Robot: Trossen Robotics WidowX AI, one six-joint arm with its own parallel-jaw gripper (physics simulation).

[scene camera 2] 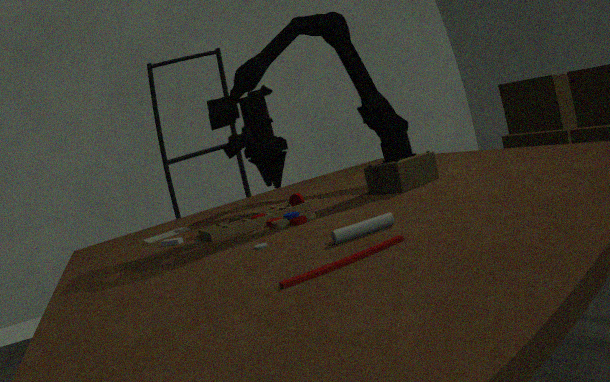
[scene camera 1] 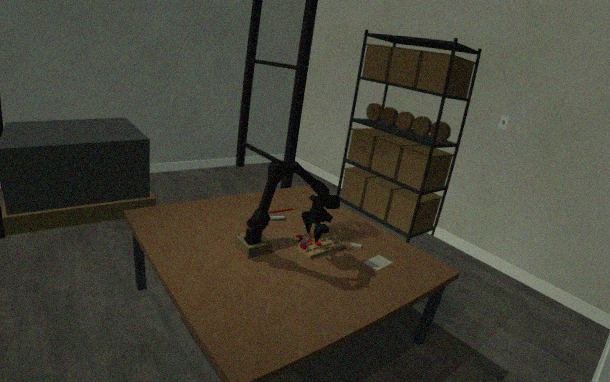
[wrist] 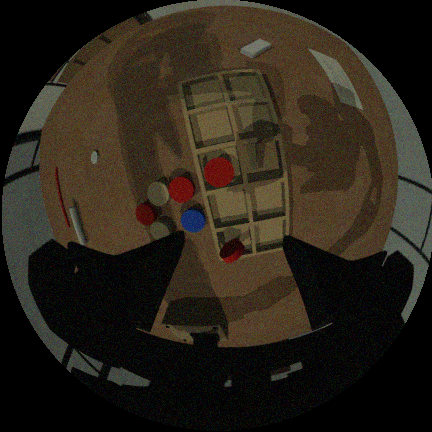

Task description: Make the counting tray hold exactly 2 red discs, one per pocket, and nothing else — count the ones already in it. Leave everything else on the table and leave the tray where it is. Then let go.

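The tan tray point(scene camera 1: 325, 250) point(scene camera 2: 227, 233) point(wrist: 248, 202) has two rows of pockets. One red disc point(wrist: 219, 172) point(scene camera 2: 258, 216) lies in a middle pocket of the left row in the wrist view. Another red disc point(wrist: 232, 251) point(scene camera 2: 296, 199) is tilted up at the near left end pocket, leaning at its edge. Two more red discs point(wrist: 181, 189) point(wrist: 146, 214) lie on the table left of the tray. My gripper point(scene camera 1: 313, 237) point(scene camera 2: 275, 186) point(wrist: 234, 238) is open and empty, above the tray's near end, with the tilted disc showing between its fingers in the wrist view.
Beside the tray lie a blue disc point(wrist: 193, 220) and two pale discs point(wrist: 158, 193) point(wrist: 160, 229). Farther left are a small white piece point(wrist: 95, 157), a white cylinder point(scene camera 2: 362, 228) and a red rod point(scene camera 2: 342, 262). A white block point(wrist: 256, 48) and a paper sheet point(scene camera 1: 378, 262) lie past the tray.
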